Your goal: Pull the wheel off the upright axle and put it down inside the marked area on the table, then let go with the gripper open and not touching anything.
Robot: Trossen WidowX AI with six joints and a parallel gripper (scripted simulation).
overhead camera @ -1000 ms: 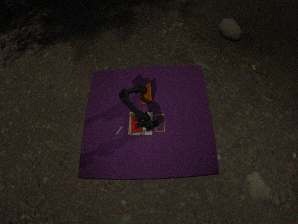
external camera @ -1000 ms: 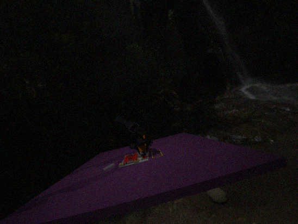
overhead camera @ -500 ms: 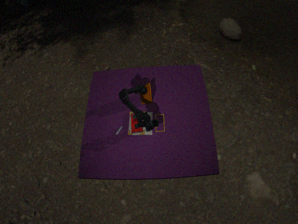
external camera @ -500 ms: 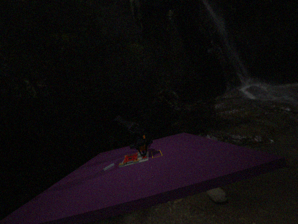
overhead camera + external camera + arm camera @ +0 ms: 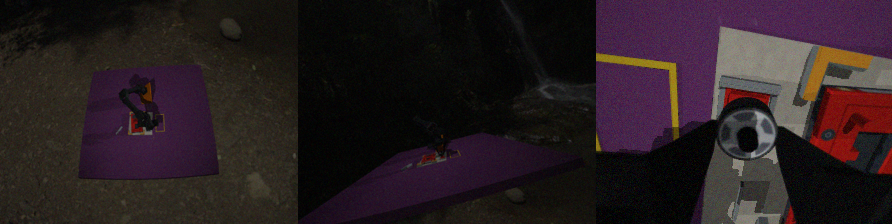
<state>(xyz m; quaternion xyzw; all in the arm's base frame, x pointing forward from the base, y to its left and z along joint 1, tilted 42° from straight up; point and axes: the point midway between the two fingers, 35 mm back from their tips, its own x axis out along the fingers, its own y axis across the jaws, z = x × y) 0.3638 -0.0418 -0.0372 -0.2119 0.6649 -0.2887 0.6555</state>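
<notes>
Right now my gripper tip is right at the grey wheel. From my gripper tip the other things lie so: upright axle: 1 cm below; pale bar: 29 cm to the right, 3 cm below, 2 cm behind.
</notes>
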